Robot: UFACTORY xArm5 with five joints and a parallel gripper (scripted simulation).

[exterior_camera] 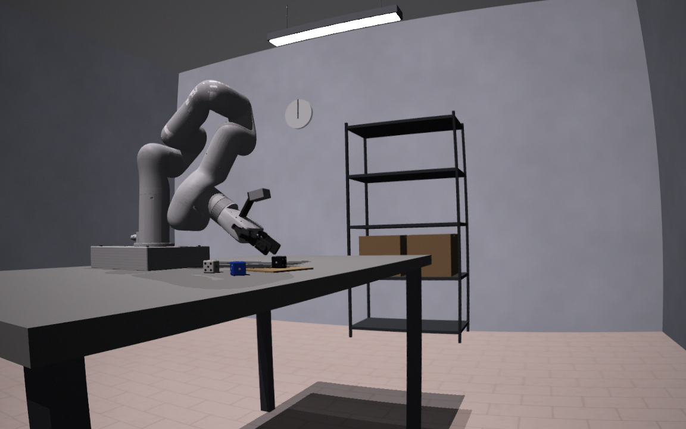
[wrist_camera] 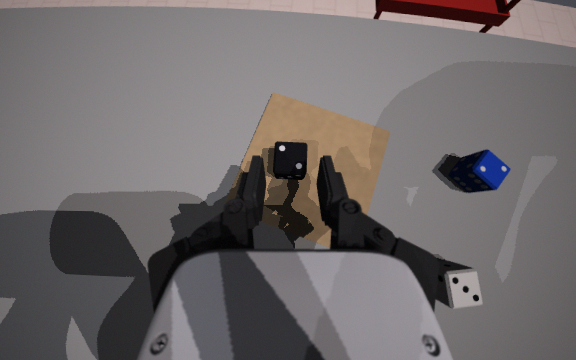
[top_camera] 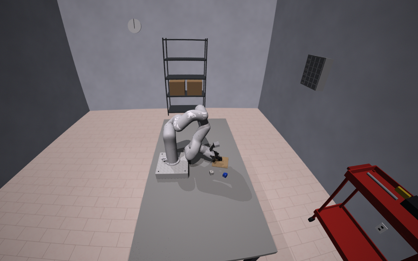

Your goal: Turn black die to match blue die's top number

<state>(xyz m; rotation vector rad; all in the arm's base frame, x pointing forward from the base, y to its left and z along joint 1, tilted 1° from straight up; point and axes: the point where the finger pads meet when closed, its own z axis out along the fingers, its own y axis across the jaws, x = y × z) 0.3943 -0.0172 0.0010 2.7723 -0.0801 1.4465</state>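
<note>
Right now my hand is 40 mm above the black die and 30 mm short of it. The rest, counted from my hand: blue die 190 mm to the right, 50 mm below, 10 mm ahead; then white die 140 mm to the right, 90 mm behind, 50 mm below; then tan mat 60 mm below, 30 mm ahead, 20 mm to the right.
</note>
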